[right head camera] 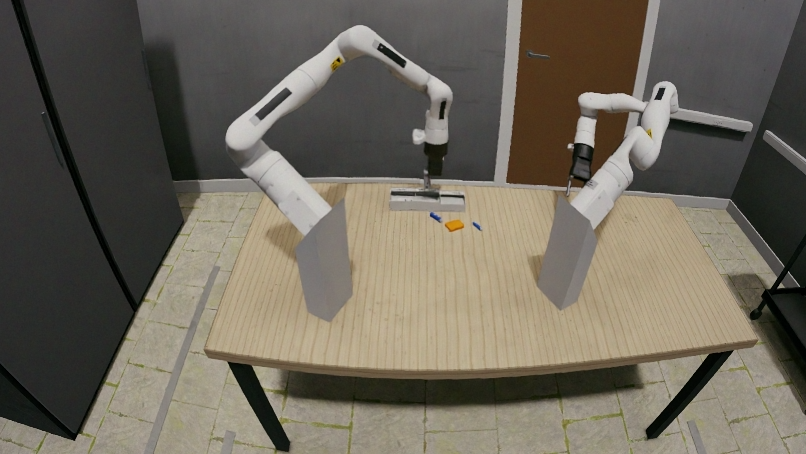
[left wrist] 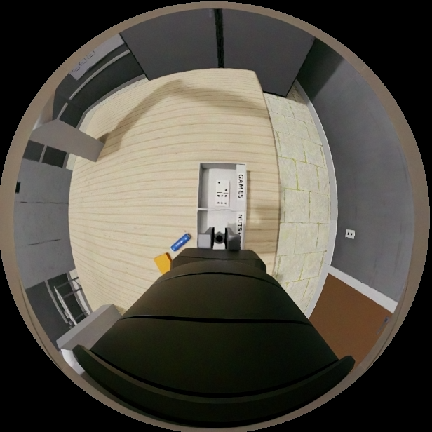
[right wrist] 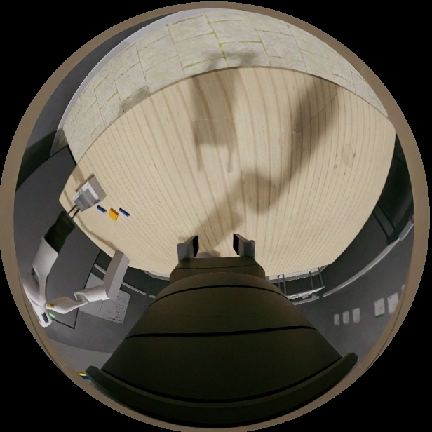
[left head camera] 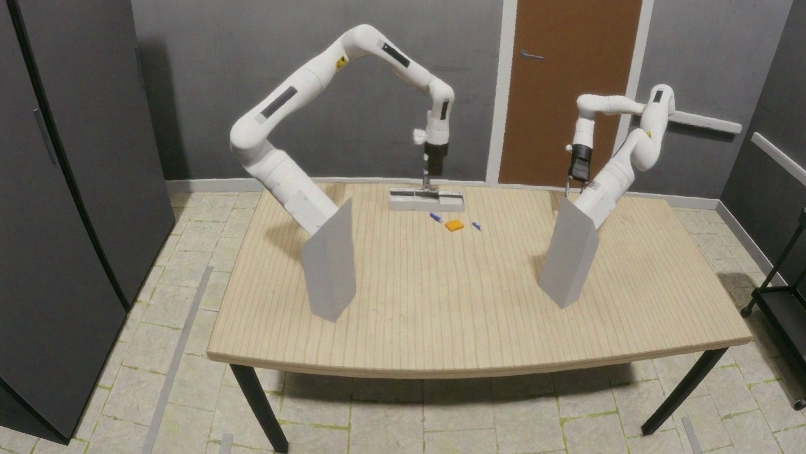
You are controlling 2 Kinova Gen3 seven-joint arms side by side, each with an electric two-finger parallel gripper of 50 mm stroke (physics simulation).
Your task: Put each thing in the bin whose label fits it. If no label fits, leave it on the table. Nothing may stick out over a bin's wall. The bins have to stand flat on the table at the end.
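Frame: origin at the left arm's base, x ahead, y left, z up, level; metres.
Seen in the pictures: left gripper, between the fingertips: (right head camera: 426,186) (left head camera: 426,186); right gripper, between the fingertips: (left head camera: 573,198).
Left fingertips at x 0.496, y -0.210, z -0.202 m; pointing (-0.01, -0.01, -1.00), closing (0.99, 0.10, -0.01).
Offsets run from my left fingertips to a thing's top centre. "*": to the spot under its first point. Level surfaces: height alone.
My left gripper (left wrist: 219,234) (left head camera: 426,188) is shut on a small round grey metal nut (left wrist: 219,238), above the NUTS+ compartment of the light grey bin row @(* dx -0.040, dy -0.003, dz -0.051 m) (left head camera: 425,206) (right head camera: 426,206) (left wrist: 209,209); the rest of that label is hidden. A white domino (left wrist: 223,193) lies in the GAMES compartment. The bins farther along are hidden in the left wrist view. On the table are a blue cylinder with lettering @(dx -0.078, dy -0.041, dz -0.057 m) (left wrist: 181,242) (left head camera: 435,217), an orange square (left wrist: 162,262) (left head camera: 454,225) and a smaller blue piece @(dx -0.103, dy -0.178, dz -0.061 m) (left head camera: 476,226) (right head camera: 477,226). My right gripper (right wrist: 215,241) (left head camera: 575,188) is open and empty, high over the table's right part.
Two grey arm mounts (left head camera: 332,270) (left head camera: 568,262) stand on the wooden table @(dz -0.071 m) (left head camera: 451,315). The bin row stands near the table's back edge, with the wall behind it. The loose pieces lie in front of the bins. A dark cart (left head camera: 784,304) stands beyond the table's right edge.
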